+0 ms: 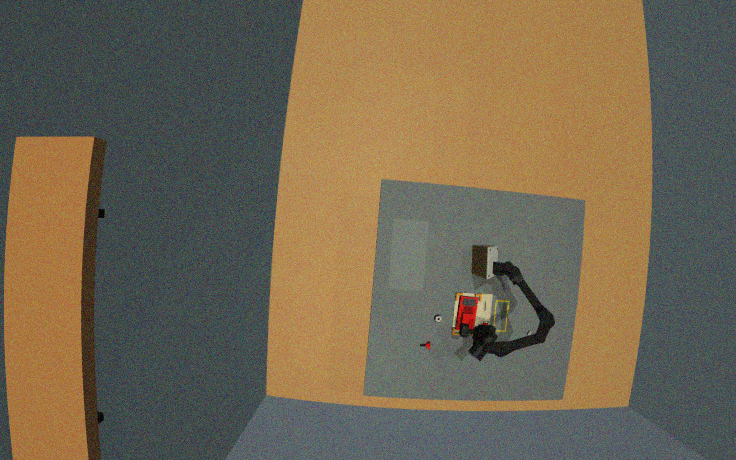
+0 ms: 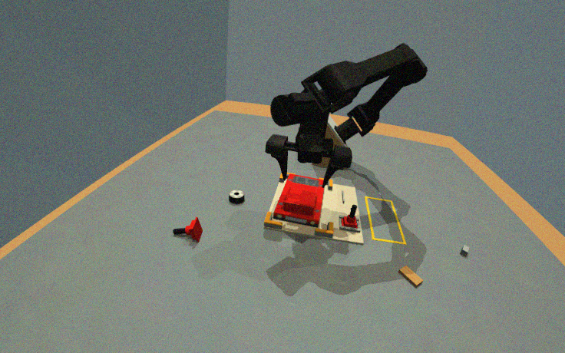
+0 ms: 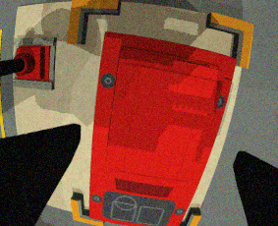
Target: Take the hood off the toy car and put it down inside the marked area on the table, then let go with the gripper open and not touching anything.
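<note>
My gripper tip is 40 mm above the hood. Round my gripper tip: wooden block: 150 mm ahead, 260 mm to the left, 80 mm below; then wheel: 10 mm ahead, 160 mm to the right, 70 mm below.
</note>
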